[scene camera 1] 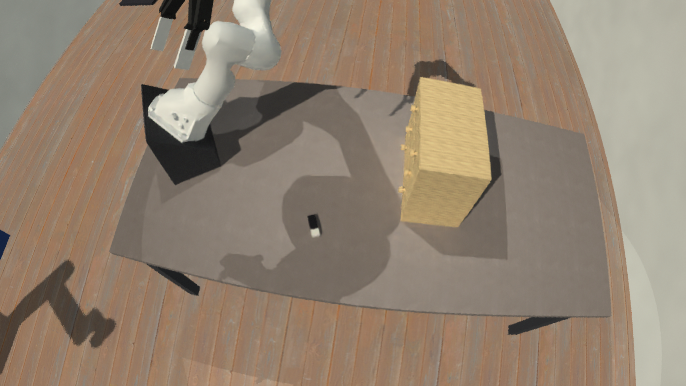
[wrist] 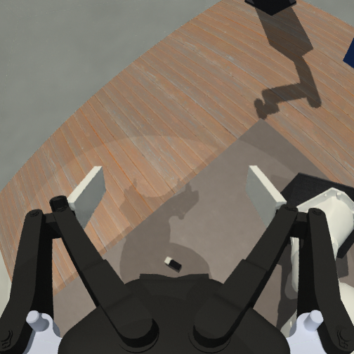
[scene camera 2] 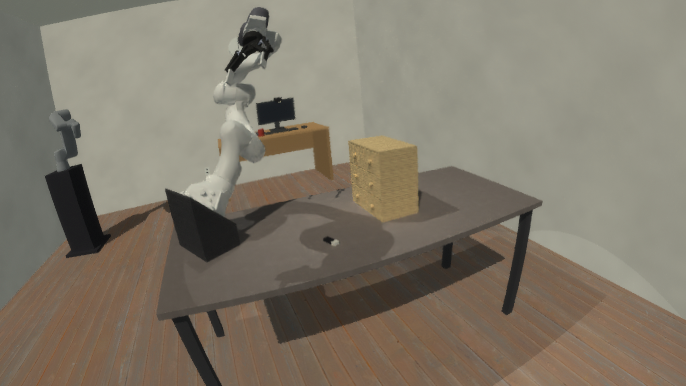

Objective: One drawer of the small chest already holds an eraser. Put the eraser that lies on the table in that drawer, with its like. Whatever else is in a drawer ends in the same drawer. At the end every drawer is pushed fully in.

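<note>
The eraser (scene camera 1: 314, 226) (scene camera 2: 331, 241) (wrist: 173, 264), black with a white end, lies on the grey-brown table (scene camera 1: 550, 225) (scene camera 2: 475, 190). The small light-wood chest (scene camera 1: 452, 132) (scene camera 2: 399, 182) stands on the table, to the right of the eraser in both scene views. Its front has several round knobs in two columns and faces the arm's side. The drawers look pushed in, and their contents are hidden. My gripper (scene camera 1: 170, 56) (wrist: 175, 178) is open and empty, high above and well away from the eraser and the chest. Its fingers are small and partly overlapped in the second scene view.
The arm's black base block (scene camera 1: 182, 157) (scene camera 2: 207, 230) stands at the table's left end. A desk (scene camera 2: 300, 142) with a monitor (scene camera 2: 275, 110) and a black pedestal (scene camera 2: 75, 210) with a small grey arm stand behind. Arm shadows fall across the table and around the eraser.
</note>
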